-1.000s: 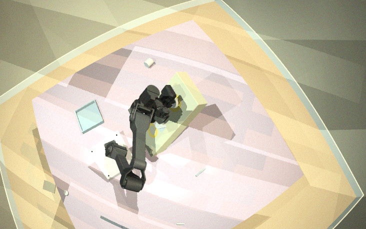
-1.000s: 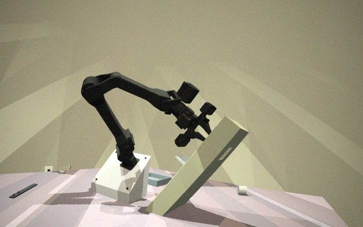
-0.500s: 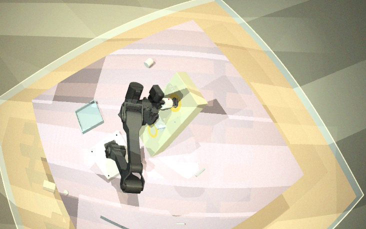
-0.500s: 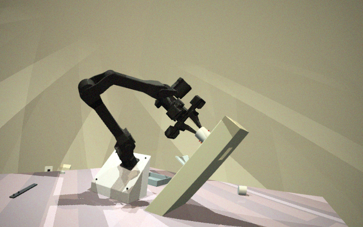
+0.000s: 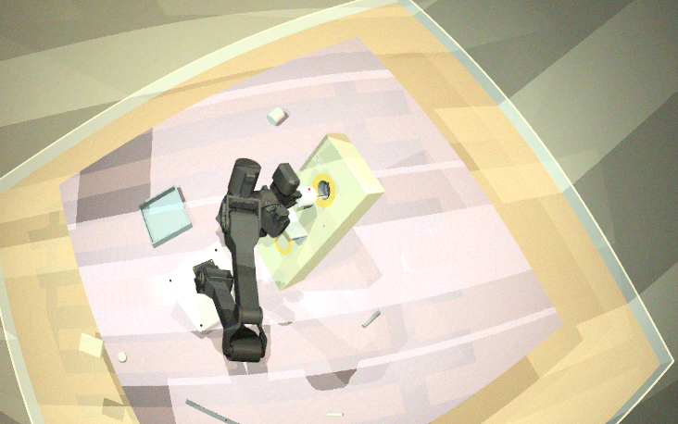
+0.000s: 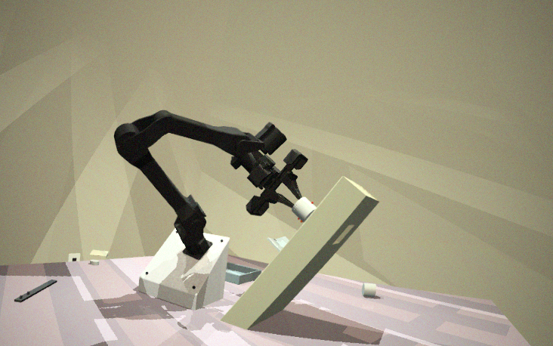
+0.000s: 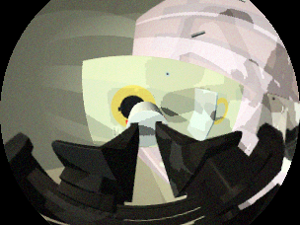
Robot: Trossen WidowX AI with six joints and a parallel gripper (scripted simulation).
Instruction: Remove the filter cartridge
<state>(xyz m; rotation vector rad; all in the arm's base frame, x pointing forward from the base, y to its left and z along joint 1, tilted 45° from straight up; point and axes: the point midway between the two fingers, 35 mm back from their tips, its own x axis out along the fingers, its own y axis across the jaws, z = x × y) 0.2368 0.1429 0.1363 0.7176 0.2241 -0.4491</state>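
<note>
The pale green panel is 3 cm ahead of my gripper tip and 10 cm below it. From my gripper tip the other things lie so: blue tray (35 cm behind, 27 cm to the left, 27 cm below); white round cartridge (1 cm ahead, 1 cm below); grey bar (5 cm ahead, 28 cm to the right, 28 cm below).
</note>
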